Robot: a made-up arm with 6 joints. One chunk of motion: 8 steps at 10 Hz.
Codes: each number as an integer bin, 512 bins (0 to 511) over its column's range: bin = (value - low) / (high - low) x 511, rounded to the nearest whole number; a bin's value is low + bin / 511 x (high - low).
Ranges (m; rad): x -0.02..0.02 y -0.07..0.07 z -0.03..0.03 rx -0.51..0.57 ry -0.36..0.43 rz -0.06..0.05
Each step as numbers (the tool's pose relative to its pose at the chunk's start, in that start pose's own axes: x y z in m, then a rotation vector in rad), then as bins.
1 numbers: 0.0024 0.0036 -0.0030 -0.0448 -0.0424 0.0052
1 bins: 286 269 230 220 205 303
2 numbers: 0.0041 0.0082 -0.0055 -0.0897 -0.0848 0.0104
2 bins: 308 285 209 199 178 327
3 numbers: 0.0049 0.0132 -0.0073 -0.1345 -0.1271 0.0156
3 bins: 318 304 193 178 151 351
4 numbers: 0.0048 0.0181 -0.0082 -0.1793 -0.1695 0.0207
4 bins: 317 322 186 156 123 375
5 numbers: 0.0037 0.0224 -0.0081 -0.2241 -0.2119 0.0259
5 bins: 303 337 187 135 96 399
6 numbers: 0.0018 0.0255 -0.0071 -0.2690 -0.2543 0.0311
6 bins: 278 349 195 114 68 423
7 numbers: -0.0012 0.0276 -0.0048 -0.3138 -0.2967 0.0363
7 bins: 240 356 215 93 41 447
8 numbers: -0.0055 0.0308 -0.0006 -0.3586 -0.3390 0.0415
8 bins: 185 368 250 72 14 472
